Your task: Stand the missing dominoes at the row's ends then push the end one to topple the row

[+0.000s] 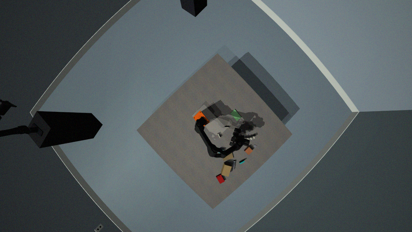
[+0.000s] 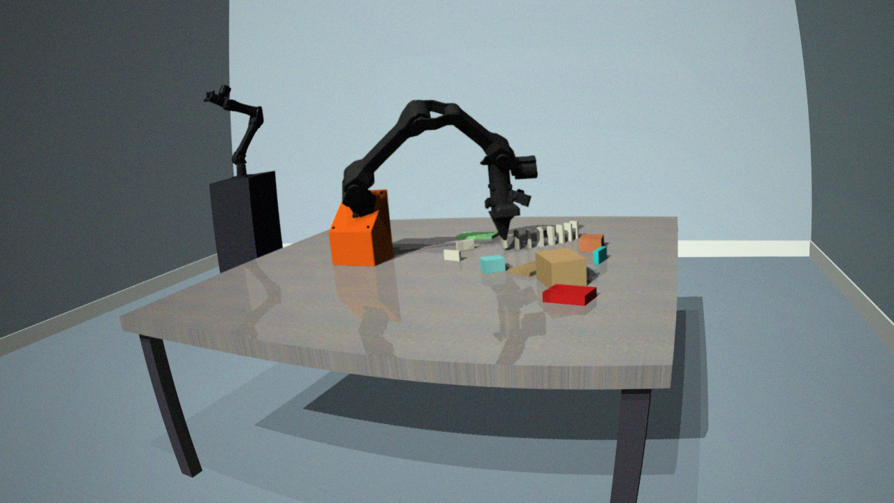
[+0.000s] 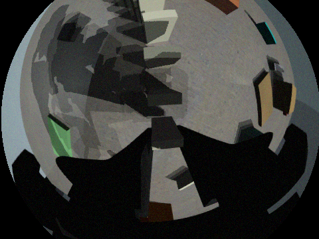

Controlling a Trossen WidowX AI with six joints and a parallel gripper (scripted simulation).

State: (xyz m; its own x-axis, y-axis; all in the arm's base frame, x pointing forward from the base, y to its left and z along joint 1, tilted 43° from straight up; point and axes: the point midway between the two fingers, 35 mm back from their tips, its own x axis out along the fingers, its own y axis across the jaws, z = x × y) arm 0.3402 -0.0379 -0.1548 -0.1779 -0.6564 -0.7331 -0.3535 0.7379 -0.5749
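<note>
The flat green block is 120 mm behind my gripper tip, 200 mm to the left of it and 30 mm below it. Also, from my gripper tip: orange block: 250 mm ahead, 20 mm to the right, 20 mm below; cyan block: 10 mm ahead, 220 mm to the right, 20 mm below; flat tan slab: 110 mm ahead, 220 mm to the right, 30 mm below.
</note>
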